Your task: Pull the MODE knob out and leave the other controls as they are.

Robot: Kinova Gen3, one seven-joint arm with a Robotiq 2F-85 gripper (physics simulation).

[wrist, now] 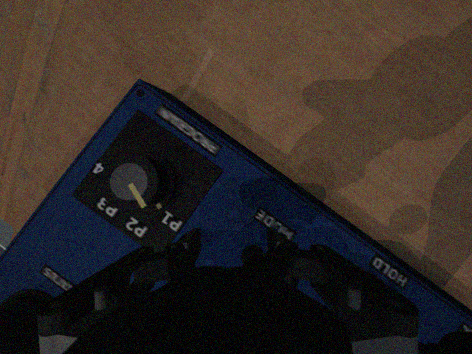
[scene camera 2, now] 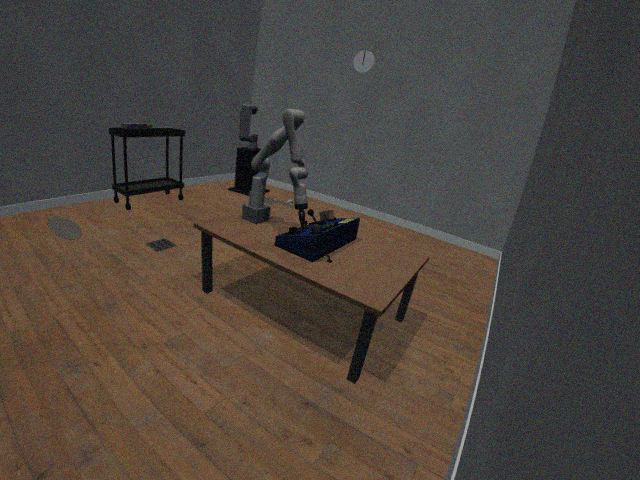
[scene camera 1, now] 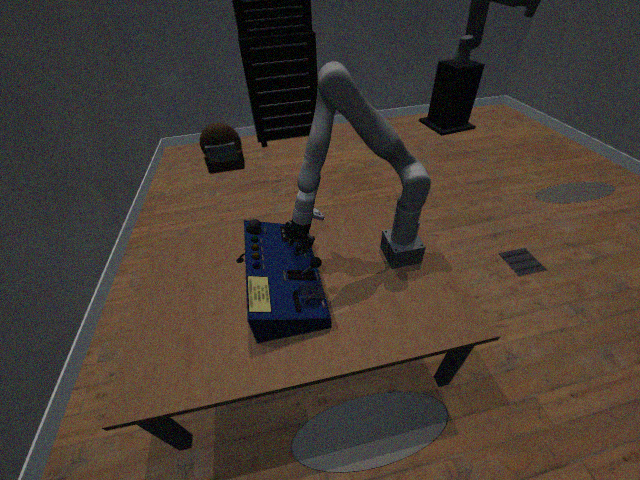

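A blue control panel lies on the wooden table. My gripper is down on the panel's far end, just under the MODE label. Its dark fingers stand apart on either side of the small MODE knob, which is mostly hidden in their shadow. The fingers are open around the knob with gaps. The PROGRAM dial to the left points between P1 and P2. The HOLD label is at the right.
The arm's base stands on the table right of the panel. On the floor behind are a tall black rack, a dark round-topped box and a black pedestal. A black cart stands by the wall.
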